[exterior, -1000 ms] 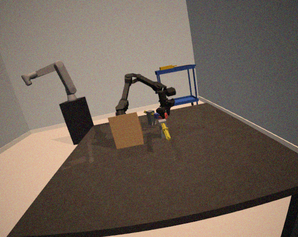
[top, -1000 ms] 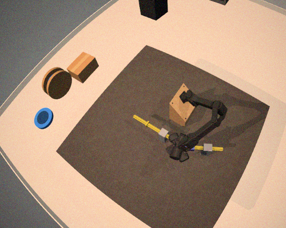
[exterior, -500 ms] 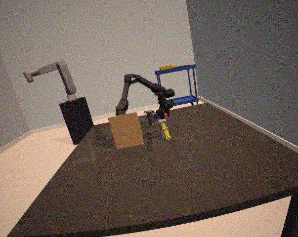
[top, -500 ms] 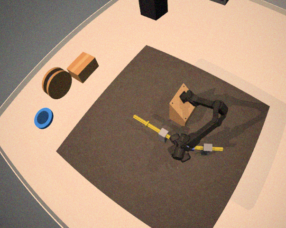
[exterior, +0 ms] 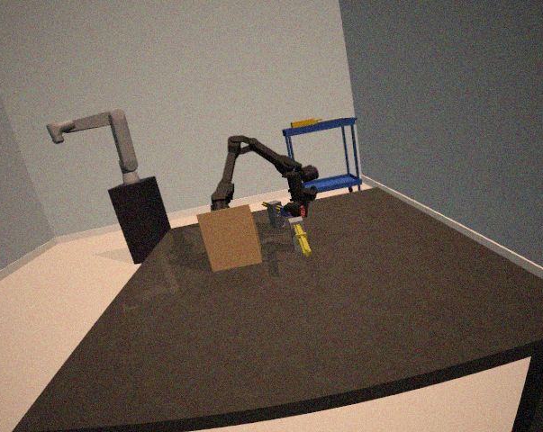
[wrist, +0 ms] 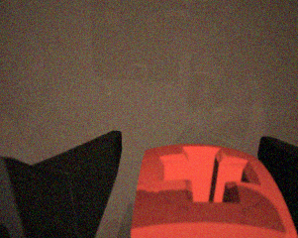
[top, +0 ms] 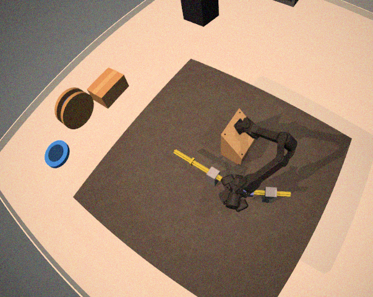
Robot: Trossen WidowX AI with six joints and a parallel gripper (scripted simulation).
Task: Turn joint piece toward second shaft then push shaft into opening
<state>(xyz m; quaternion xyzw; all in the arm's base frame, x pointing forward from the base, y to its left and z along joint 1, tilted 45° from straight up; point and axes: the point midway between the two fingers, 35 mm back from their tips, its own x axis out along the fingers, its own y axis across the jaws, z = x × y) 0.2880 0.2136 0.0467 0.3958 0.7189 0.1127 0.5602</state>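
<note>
Now: the red joint piece 4 cm above my gripper tip, 2 cm behind it and 1 cm to the left of it.
</note>
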